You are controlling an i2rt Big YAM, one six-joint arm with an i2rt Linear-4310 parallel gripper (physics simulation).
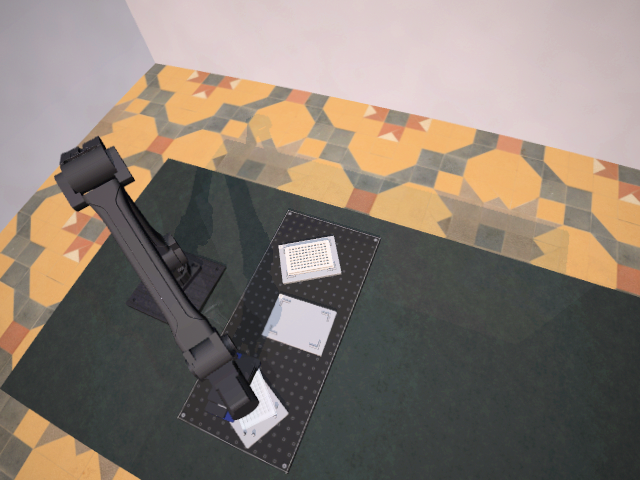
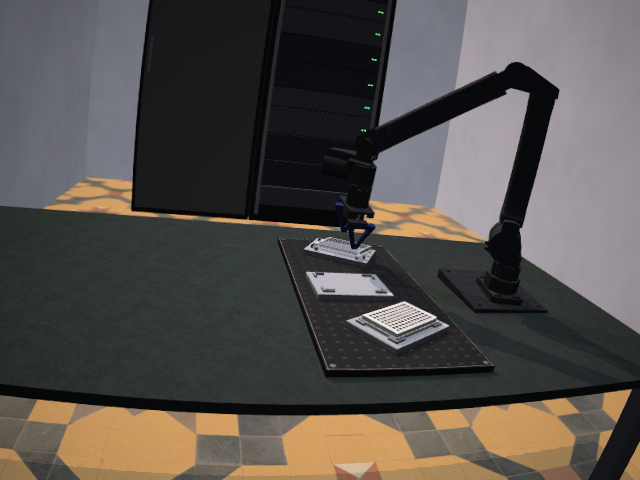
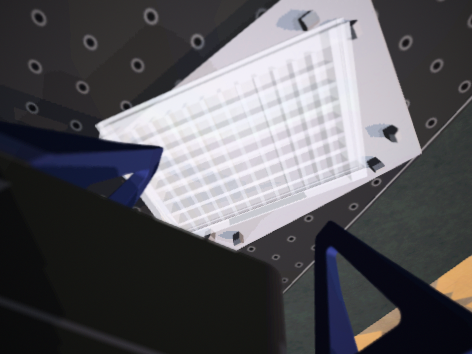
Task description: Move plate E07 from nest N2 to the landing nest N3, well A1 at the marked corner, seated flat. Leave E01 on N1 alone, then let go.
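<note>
A translucent white well plate [image 1: 264,400] [image 2: 338,245] [image 3: 250,125] lies turned out of line with its nest [image 1: 266,431] [image 3: 385,90]. One corner overhangs the nest edge, and several corner posts stand free of it. A middle nest [image 1: 299,325] [image 2: 351,285] is empty. A cream plate [image 1: 310,256] [image 2: 399,317] sits squarely on a third nest [image 1: 312,278] [image 2: 421,338]. No plate or nest names are legible. My gripper [image 1: 234,387] [image 2: 349,238] [image 3: 244,195] is open and empty, low over the translucent plate. One finger is close to the plate's short side; whether they touch is unclear. The A1 mark is hidden.
The nests stand on a black perforated board [image 1: 346,268] [image 2: 341,356] on the dark green table [image 1: 439,361] [image 2: 155,310]. The arm's base [image 1: 206,289] [image 2: 491,302] stands beside the board. A server rack [image 2: 266,139] stands behind the table.
</note>
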